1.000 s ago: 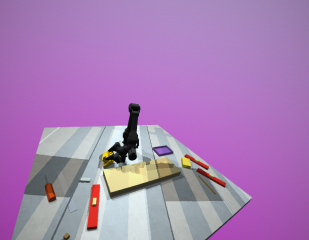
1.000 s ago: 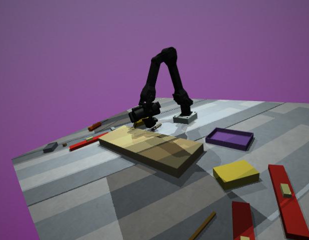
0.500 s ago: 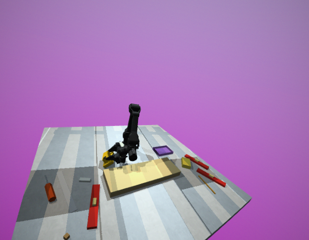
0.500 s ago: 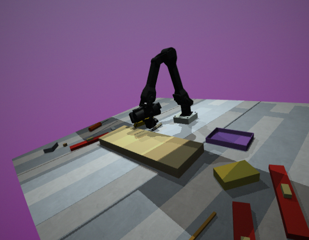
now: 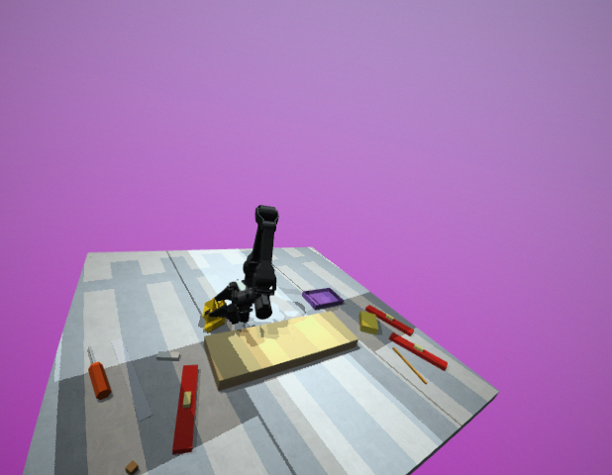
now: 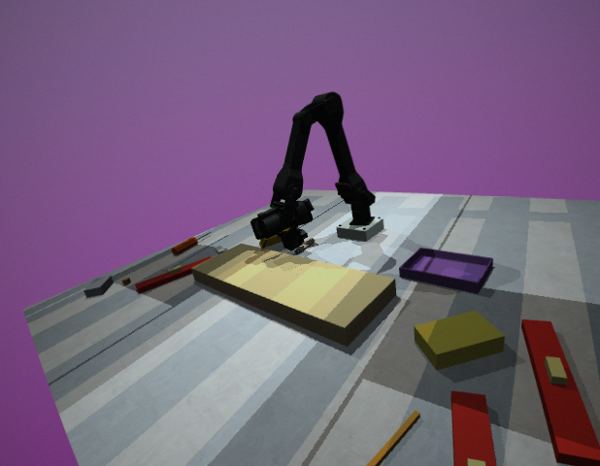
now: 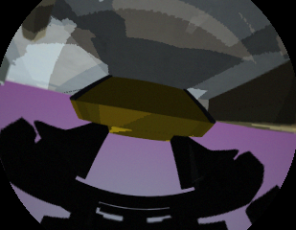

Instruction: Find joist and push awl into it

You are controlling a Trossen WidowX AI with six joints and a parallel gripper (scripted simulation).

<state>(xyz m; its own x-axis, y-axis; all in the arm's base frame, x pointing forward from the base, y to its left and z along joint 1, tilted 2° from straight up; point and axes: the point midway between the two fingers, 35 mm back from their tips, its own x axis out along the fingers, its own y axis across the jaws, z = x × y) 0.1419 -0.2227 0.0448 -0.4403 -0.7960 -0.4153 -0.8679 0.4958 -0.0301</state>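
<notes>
My gripper tip is now 1 cm short of the yellow stud finder, 1 cm to the left of it and 1 cm above it. From my gripper tip the other things lie so: clear ruler: 11 cm ahead, 28 cm to the right, 6 cm below; then white block: 10 cm ahead, 17 cm to the right, 6 cm below; then awl: 5 cm ahead, 11 cm to the left, 5 cm below.
</notes>
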